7 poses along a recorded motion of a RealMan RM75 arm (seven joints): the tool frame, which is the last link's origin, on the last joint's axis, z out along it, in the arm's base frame.
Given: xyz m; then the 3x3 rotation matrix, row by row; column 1 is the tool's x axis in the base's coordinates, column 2 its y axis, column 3 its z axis. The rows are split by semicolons.
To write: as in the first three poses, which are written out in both.
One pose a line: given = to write
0.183 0.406 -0.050; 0.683 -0.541 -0.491; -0.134 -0.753 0.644; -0.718 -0.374 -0.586 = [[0.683 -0.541 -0.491 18.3], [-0.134 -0.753 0.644 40.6], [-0.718 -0.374 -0.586 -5.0], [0 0 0 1]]
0.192 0.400 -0.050; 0.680 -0.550 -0.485; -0.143 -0.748 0.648; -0.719 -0.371 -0.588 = [[0.680 -0.550 -0.485 19.2], [-0.143 -0.748 0.648 40.0], [-0.719 -0.371 -0.588 -5.0], [0 0 0 1]]
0.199 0.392 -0.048; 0.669 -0.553 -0.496; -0.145 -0.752 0.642; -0.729 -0.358 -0.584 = [[0.669 -0.553 -0.496 19.9], [-0.145 -0.752 0.642 39.2], [-0.729 -0.358 -0.584 -4.8], [0 0 0 1]]
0.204 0.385 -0.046; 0.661 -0.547 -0.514; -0.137 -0.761 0.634; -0.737 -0.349 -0.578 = [[0.661 -0.547 -0.514 20.4], [-0.137 -0.761 0.634 38.5], [-0.737 -0.349 -0.578 -4.6], [0 0 0 1]]
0.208 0.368 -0.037; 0.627 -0.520 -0.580; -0.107 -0.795 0.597; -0.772 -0.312 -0.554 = [[0.627 -0.520 -0.580 20.8], [-0.107 -0.795 0.597 36.8], [-0.772 -0.312 -0.554 -3.7], [0 0 0 1]]
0.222 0.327 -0.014; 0.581 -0.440 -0.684; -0.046 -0.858 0.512; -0.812 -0.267 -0.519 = [[0.581 -0.440 -0.684 22.2], [-0.046 -0.858 0.512 32.7], [-0.812 -0.267 -0.519 -1.4], [0 0 0 1]]
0.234 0.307 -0.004; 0.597 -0.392 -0.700; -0.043 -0.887 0.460; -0.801 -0.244 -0.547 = [[0.597 -0.392 -0.700 23.4], [-0.043 -0.887 0.460 30.7], [-0.801 -0.244 -0.547 -0.4], [0 0 0 1]]
